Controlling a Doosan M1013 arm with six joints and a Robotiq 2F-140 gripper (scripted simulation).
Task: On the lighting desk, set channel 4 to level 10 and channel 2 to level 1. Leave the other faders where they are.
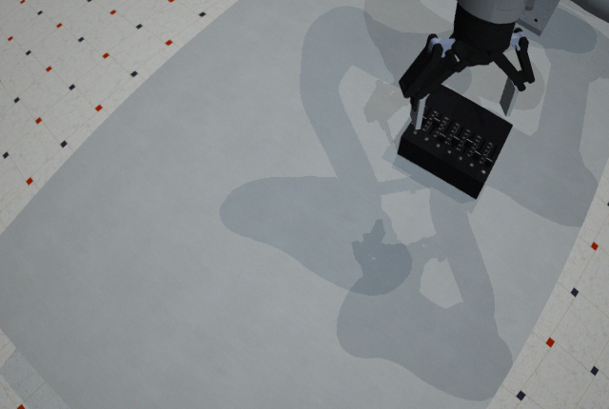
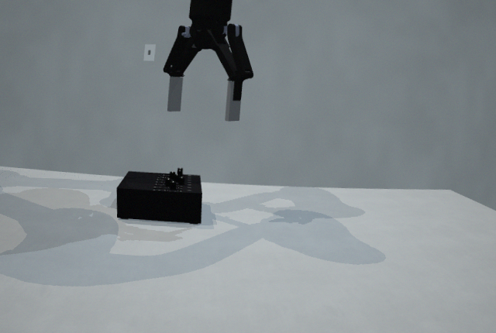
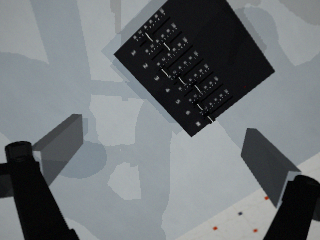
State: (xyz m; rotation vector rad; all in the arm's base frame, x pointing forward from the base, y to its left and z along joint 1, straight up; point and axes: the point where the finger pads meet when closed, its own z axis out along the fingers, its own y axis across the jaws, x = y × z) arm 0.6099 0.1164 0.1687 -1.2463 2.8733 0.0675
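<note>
The channel 2 fader cap lies 5 cm behind my hand, 5 cm to the right of it and 12 cm below it. The rest, counted from my hand: channel 5 fader cap (5 cm behind, 2 cm to the left, 12 cm below); channel 4 fader cap (4 cm behind, 12 cm below); channel 1 fader cap (4 cm behind, 7 cm to the right, 12 cm below).
</note>
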